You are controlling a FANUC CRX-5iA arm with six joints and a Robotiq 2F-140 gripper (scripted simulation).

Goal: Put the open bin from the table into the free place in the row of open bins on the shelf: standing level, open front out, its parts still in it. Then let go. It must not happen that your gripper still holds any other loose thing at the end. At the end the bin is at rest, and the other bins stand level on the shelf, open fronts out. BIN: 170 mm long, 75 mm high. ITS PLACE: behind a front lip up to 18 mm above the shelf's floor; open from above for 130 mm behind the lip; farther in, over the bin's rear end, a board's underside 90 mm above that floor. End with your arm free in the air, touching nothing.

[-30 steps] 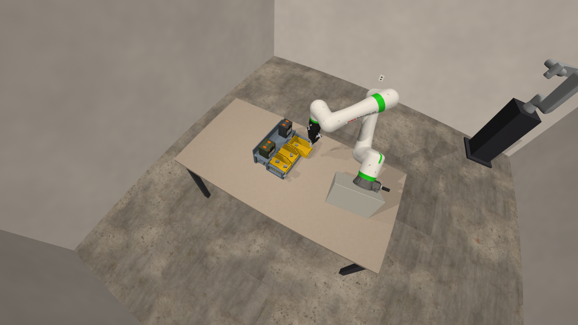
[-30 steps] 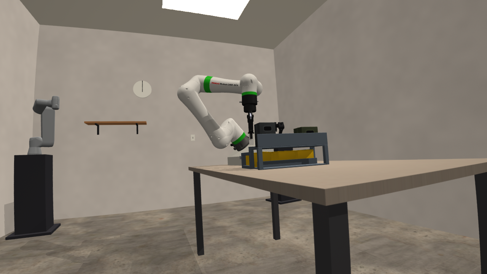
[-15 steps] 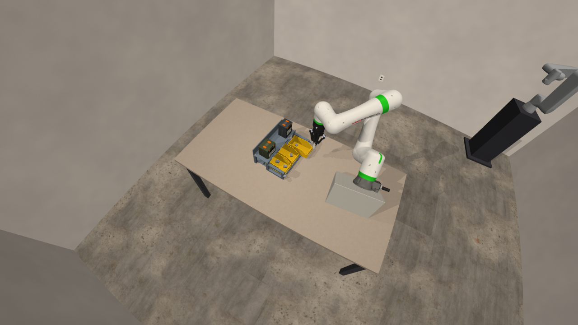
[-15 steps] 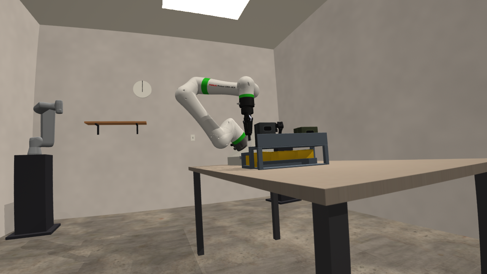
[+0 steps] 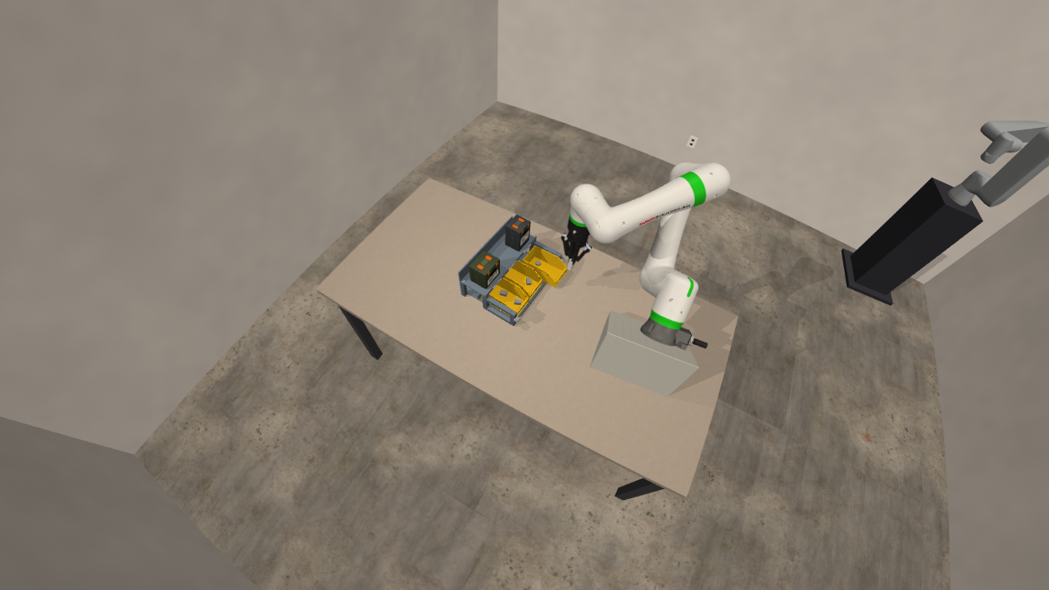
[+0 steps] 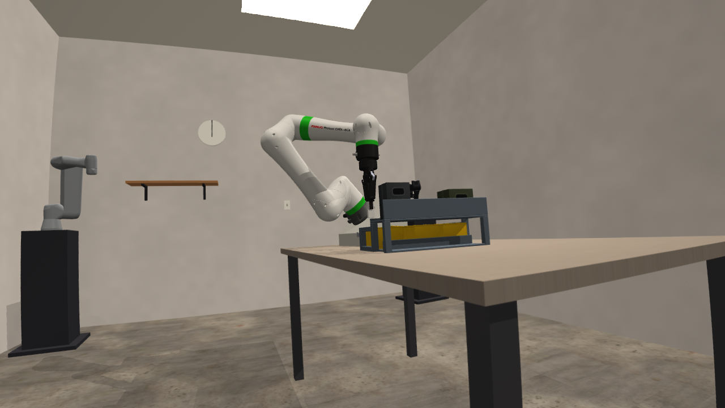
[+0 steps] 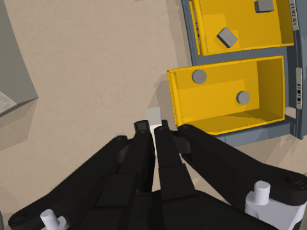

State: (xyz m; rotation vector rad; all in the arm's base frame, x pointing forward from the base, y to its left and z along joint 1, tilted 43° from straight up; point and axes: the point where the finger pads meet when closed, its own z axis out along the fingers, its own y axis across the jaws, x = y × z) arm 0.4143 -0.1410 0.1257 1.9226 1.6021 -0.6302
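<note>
My hand is 100 mm short of the shelf lip, 100 mm to the right of it and 150 mm above it. From my hand the other things lie so: grey shelf floor: 230 mm ahead, 70 mm to the left, 150 mm below.
</note>
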